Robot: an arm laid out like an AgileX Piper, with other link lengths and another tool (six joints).
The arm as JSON. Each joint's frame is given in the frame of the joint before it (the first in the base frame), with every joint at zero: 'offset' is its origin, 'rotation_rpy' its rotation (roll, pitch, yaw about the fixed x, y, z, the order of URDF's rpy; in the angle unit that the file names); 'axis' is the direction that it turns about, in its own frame. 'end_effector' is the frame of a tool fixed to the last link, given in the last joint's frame.
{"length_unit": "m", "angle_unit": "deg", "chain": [
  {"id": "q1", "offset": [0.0, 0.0, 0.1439], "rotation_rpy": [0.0, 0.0, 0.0], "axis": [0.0, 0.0, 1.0]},
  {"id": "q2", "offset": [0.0, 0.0, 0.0], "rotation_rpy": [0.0, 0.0, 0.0], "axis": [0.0, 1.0, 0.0]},
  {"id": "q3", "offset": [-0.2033, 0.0, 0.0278], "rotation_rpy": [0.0, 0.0, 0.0], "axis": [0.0, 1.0, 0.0]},
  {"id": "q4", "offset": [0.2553, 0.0, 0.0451], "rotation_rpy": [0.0, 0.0, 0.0], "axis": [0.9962, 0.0, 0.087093]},
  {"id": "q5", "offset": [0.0, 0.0, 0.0], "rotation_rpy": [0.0, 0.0, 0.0], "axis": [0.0, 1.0, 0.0]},
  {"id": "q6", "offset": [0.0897, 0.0, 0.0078], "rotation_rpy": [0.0, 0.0, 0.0], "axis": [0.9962, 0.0, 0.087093]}
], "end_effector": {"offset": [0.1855, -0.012, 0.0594], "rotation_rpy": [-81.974, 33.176, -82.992]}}
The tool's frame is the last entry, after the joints.
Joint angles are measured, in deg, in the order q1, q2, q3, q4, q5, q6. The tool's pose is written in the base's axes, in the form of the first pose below.
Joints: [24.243 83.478 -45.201 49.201 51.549 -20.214]
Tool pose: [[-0.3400, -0.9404, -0.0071, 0.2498], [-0.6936, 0.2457, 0.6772, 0.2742], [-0.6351, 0.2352, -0.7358, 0.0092], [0, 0, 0, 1]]
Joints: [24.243 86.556 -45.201 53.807 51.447 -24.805]
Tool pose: [[-0.3452, -0.9380, -0.0325, 0.2463], [-0.6717, 0.2227, 0.7065, 0.2851], [-0.6554, 0.2657, -0.7070, 0.0034], [0, 0, 0, 1]]
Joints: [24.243 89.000 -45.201 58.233 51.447 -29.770]
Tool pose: [[-0.3379, -0.9400, -0.0472, 0.2448], [-0.6481, 0.1960, 0.7359, 0.2956], [-0.6825, 0.2792, -0.6755, 0.0014], [0, 0, 0, 1]]
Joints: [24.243 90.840 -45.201 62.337 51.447 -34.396]
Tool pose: [[-0.3272, -0.9436, -0.0512, 0.2455], [-0.6220, 0.1743, 0.7634, 0.3050], [-0.7114, 0.2816, -0.6439, 0.0024], [0, 0, 0, 1]]
